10 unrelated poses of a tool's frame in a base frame.
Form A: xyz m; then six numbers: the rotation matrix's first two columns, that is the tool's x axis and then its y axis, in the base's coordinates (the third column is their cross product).
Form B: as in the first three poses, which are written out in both.
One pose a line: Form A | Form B
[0.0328 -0.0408 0.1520 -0.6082 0.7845 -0.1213 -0.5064 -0.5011 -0.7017] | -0.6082 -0.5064 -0.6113 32.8; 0.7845 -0.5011 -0.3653 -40.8; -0.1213 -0.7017 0.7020 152.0; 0 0 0 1
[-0.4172 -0.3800 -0.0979 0.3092 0.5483 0.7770 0.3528 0.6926 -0.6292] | 0.3092 0.3528 -0.8831 -417.2; 0.5483 0.6926 0.4687 -380.0; 0.7770 -0.6292 0.0207 -97.9; 0 0 0 1
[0.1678 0.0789 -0.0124 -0.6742 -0.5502 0.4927 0.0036 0.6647 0.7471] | -0.6742 0.0036 -0.7386 167.8; -0.5502 0.6647 0.5055 78.9; 0.4927 0.7471 -0.4462 -12.4; 0 0 0 1
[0.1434 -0.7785 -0.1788 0.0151 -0.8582 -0.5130 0.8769 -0.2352 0.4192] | 0.0151 0.8769 -0.4804 143.4; -0.8582 -0.2352 -0.4562 -778.5; -0.5130 0.4192 0.7490 -178.8; 0 0 0 1
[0.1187 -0.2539 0.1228 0.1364 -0.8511 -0.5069 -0.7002 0.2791 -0.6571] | 0.1364 -0.7002 0.7007 118.7; -0.8511 0.2791 0.4446 -253.9; -0.5069 -0.6571 -0.5579 122.8; 0 0 0 1
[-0.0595 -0.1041 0.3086 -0.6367 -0.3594 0.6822 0.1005 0.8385 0.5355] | -0.6367 0.1005 -0.7645 -59.5; -0.3594 0.8385 0.4095 -104.1; 0.6822 0.5355 -0.4978 308.6; 0 0 0 1
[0.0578 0.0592 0.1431 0.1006 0.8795 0.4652 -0.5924 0.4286 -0.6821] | 0.1006 -0.5924 -0.7993 57.8; 0.8795 0.4286 -0.2070 59.2; 0.4652 -0.6821 0.5641 143.1; 0 0 0 1
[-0.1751 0.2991 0.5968 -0.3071 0.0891 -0.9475 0.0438 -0.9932 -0.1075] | -0.3071 0.0438 -0.9506 -175.1; 0.0891 -0.9932 -0.0745 299.1; -0.9475 -0.1075 0.3011 596.8; 0 0 0 1
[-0.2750 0.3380 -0.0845 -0.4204 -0.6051 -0.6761 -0.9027 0.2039 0.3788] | -0.4204 -0.9027 -0.0914 -275.0; -0.6051 0.2039 0.7696 338.0; -0.6761 0.3788 -0.6319 -84.5; 0 0 0 1
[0.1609 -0.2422 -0.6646 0.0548 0.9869 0.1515 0.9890 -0.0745 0.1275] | 0.0548 0.9890 0.1371 160.9; 0.9869 -0.0745 0.1428 -242.2; 0.1515 0.1275 -0.9801 -664.6; 0 0 0 1
